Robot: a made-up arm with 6 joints.
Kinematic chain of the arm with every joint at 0, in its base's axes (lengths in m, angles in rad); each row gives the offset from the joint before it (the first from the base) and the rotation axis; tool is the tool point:
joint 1: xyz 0 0 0.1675 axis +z
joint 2: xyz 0 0.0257 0 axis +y
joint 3: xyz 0 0 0.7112 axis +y
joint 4: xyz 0 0 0.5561 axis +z
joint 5: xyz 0 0 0 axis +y
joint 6: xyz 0 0 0.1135 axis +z
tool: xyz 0 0 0
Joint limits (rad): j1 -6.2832..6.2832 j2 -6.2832..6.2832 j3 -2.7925..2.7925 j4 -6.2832..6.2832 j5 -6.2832..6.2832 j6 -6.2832..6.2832
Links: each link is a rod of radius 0.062 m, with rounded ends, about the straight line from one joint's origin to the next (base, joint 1, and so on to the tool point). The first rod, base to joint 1, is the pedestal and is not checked.
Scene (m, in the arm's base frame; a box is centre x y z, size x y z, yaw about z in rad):
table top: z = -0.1
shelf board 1: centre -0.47 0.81 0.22 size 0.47 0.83 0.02 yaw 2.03
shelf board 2: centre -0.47 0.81 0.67 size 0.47 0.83 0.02 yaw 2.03
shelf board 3: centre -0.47 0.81 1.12 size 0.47 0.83 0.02 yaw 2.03
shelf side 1: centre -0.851 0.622 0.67 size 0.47 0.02 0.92 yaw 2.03
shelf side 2: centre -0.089 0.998 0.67 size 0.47 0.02 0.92 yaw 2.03
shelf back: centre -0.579 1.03 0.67 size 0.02 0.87 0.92 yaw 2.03
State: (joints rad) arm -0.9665 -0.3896 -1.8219 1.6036 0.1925 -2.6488
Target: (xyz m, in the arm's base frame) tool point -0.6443 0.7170 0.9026
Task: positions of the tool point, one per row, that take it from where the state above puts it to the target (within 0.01 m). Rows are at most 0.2 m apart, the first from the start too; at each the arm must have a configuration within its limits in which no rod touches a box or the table.
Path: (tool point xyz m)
1: -0.3611 0.5598 0.4360
2: -0.2908 0.4314 0.4259
3: -0.3781 0.4362 0.5697
4: -0.4372 0.4013 0.7324
5: -0.4551 0.3344 0.9026
6: -0.5370 0.4512 0.9293
7: -0.6018 0.5806 0.9290
8: -0.6443 0.7170 0.9026

